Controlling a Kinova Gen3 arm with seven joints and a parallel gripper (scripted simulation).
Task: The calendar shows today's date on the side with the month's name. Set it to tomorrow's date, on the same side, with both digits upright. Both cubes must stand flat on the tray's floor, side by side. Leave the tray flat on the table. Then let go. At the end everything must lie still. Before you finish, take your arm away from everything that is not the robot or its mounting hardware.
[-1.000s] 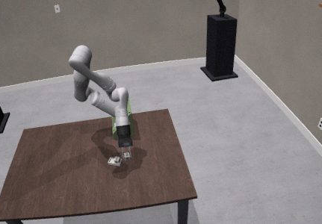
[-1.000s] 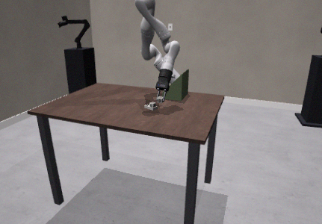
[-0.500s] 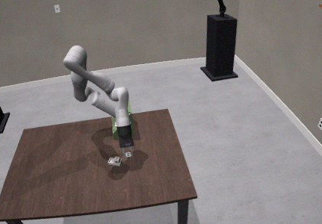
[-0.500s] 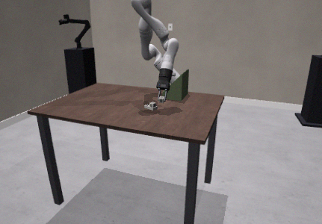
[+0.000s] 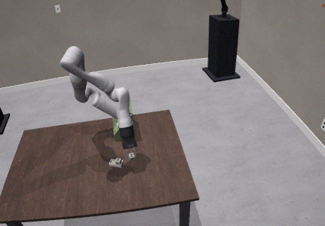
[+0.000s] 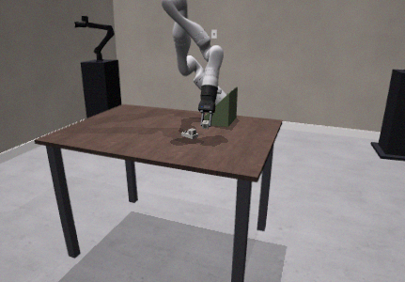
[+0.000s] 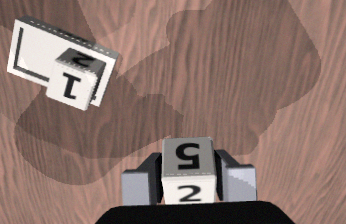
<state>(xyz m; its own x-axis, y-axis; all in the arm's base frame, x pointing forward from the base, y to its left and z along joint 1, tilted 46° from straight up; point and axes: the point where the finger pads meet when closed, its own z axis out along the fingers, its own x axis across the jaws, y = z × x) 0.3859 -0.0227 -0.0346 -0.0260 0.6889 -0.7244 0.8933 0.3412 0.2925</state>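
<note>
My hand is 8 cm to the left of the white cube, 7 cm above it and 3 cm past it. From my hand the other things lie so: white calendar tray: 9 cm to the right, 8 cm below, 4 cm behind; then digit cube: 1 cm below, 1 cm ahead.
</note>
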